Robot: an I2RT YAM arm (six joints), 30 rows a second.
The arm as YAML. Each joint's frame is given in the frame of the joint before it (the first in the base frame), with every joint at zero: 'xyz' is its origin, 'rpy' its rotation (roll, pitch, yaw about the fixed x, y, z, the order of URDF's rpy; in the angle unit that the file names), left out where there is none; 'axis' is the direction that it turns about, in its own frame. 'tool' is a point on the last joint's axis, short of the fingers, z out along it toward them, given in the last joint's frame.
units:
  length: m
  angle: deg
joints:
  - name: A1
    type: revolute
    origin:
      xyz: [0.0, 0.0, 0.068]
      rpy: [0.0, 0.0, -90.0]
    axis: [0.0, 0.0, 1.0]
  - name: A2
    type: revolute
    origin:
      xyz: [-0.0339, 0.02, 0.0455]
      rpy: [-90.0, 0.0, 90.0]
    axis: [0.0, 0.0, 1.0]
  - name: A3
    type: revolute
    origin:
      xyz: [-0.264, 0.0, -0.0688]
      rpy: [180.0, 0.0, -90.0]
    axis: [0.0, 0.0, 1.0]
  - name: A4
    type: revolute
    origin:
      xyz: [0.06, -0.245, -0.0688]
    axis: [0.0, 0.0, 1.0]
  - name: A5
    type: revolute
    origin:
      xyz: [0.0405, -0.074, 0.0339]
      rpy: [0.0, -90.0, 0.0]
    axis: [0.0, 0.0, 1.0]
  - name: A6
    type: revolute
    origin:
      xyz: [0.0, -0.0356, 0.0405]
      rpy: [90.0, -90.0, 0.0]
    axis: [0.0, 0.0, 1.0]
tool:
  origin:
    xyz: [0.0, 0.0, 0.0]
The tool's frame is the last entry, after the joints.
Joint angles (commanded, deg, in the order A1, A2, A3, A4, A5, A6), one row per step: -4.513 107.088 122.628 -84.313 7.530 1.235; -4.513 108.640 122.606 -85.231 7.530 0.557; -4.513 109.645 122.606 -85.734 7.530 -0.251; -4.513 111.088 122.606 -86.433 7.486 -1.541; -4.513 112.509 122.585 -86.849 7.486 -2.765; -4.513 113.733 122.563 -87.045 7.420 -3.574; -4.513 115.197 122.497 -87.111 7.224 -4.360; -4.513 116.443 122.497 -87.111 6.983 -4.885; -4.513 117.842 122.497 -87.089 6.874 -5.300; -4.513 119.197 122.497 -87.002 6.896 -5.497; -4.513 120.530 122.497 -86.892 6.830 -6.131; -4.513 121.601 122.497 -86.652 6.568 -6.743; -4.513 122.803 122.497 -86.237 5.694 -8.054; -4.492 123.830 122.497 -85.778 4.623 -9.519; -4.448 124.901 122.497 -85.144 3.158 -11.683
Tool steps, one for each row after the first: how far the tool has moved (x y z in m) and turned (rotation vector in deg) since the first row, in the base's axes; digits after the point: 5 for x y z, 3 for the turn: 0.00563 -0.00044 -0.00991 -0.026 2.591 0.632; 0.00928 -0.00073 -0.01625 -0.154 4.220 1.391; 0.01436 -0.00111 -0.02541 -0.302 6.548 2.630; 0.01963 -0.00152 -0.03448 -0.460 8.582 3.804; 0.02428 -0.00185 -0.04234 -0.455 10.129 4.609; 0.02993 -0.00217 -0.05198 -0.282 11.807 5.434; 0.03467 -0.00240 -0.06004 -0.025 13.088 6.017; 0.03981 -0.00274 -0.06918 0.161 14.498 6.460; 0.04470 -0.00314 -0.07813 0.266 15.785 6.659; 0.04934 -0.00346 -0.08706 0.359 17.075 7.303; 0.05323 -0.00361 -0.09430 0.602 17.943 7.967; 0.05773 -0.00342 -0.10255 1.296 18.756 9.448; 0.06167 -0.00291 -0.10967 2.126 19.312 11.138; 0.06597 -0.00201 -0.11717 3.178 19.702 13.617
